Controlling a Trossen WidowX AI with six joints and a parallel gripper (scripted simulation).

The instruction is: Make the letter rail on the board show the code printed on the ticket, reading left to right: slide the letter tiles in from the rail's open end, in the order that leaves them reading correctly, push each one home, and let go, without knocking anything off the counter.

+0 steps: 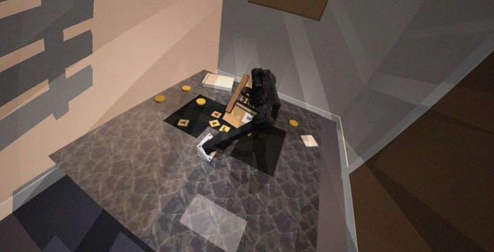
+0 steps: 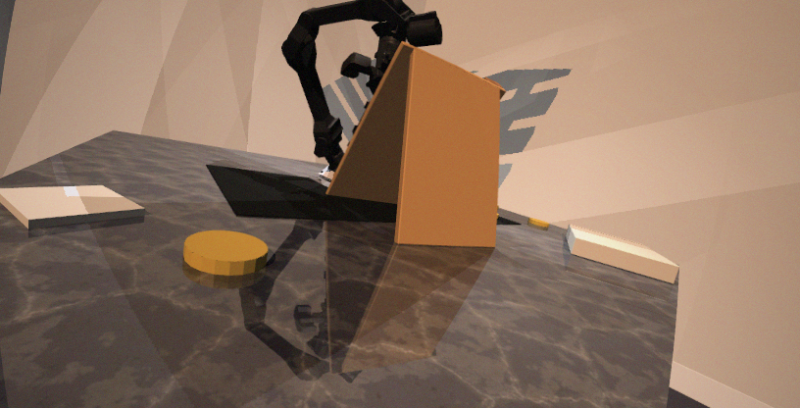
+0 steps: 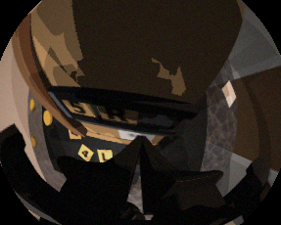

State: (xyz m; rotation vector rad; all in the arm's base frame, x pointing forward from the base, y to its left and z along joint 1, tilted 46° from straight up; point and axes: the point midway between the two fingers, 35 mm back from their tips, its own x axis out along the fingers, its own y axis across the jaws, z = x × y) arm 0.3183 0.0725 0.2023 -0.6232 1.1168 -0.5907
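Right now the white ticket is 100 mm below my gripper tip, 30 mm behind it and 10 mm to the left of it. The rest, counted from my gripper tip: black mat (180 mm below, 140 mm behind, 110 mm to the left); then pale flat box (510 mm to the left, 330 mm ahead, 170 mm below); then pale card (430 mm to the right, 180 mm below, 130 mm ahead).
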